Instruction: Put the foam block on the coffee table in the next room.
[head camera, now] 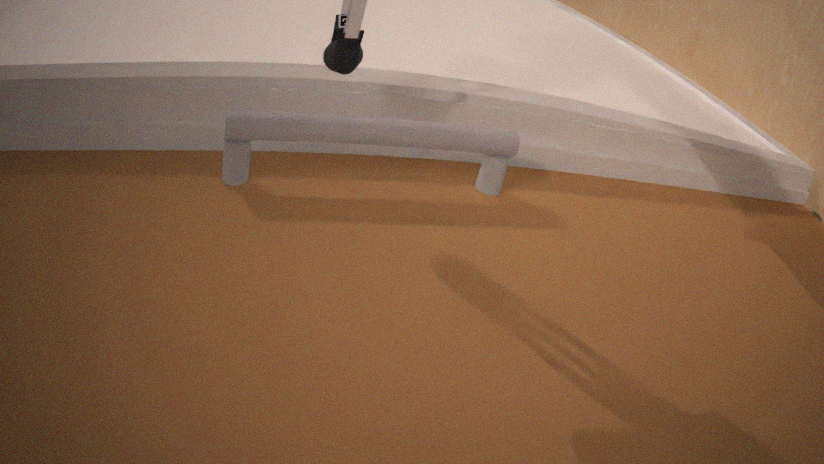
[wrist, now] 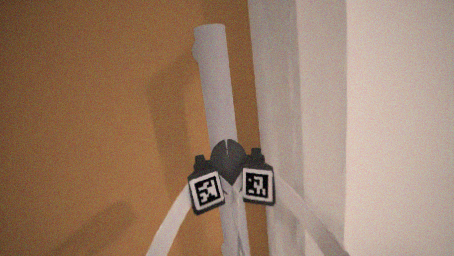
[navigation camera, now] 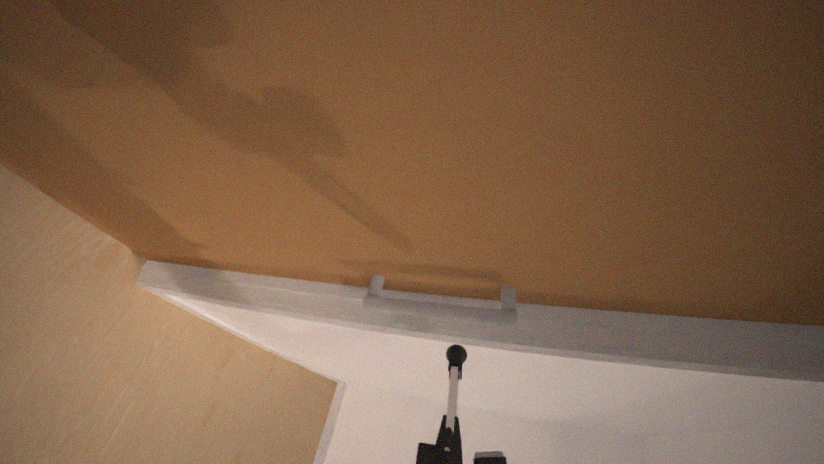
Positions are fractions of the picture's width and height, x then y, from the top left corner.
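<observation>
Gripper: visible in the navigation camera view (0.56, 0.74), the wrist view (0.50, 0.62) and the head camera view (0.41, 0.15).
</observation>
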